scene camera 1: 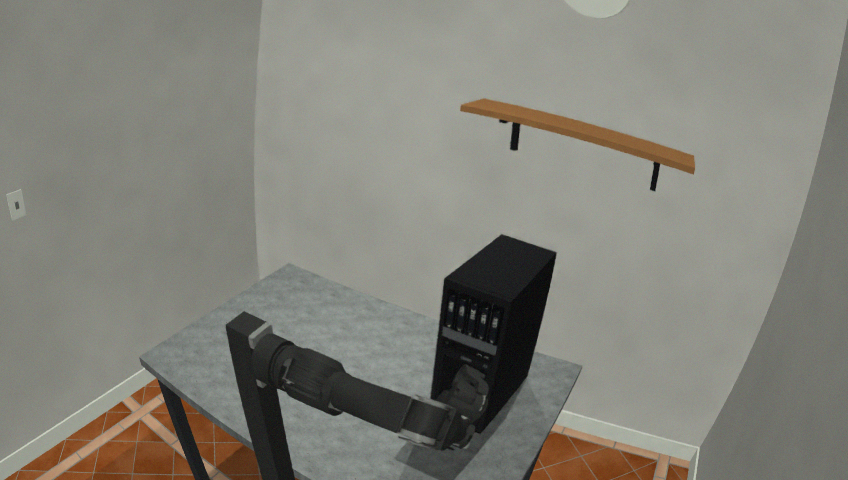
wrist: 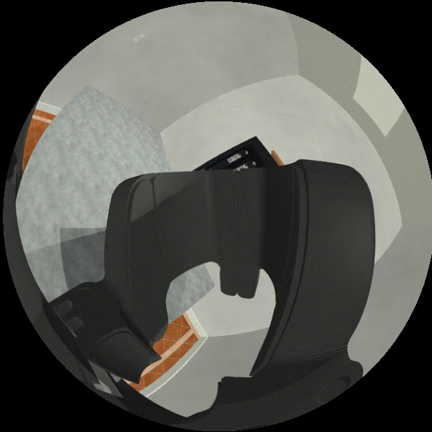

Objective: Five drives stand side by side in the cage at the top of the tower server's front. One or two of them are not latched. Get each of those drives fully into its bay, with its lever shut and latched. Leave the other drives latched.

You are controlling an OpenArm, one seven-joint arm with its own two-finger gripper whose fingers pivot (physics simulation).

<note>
In view: my gripper [scene camera 1: 473, 371].
My gripper is seen too in the wrist view [wrist: 244, 235].
</note>
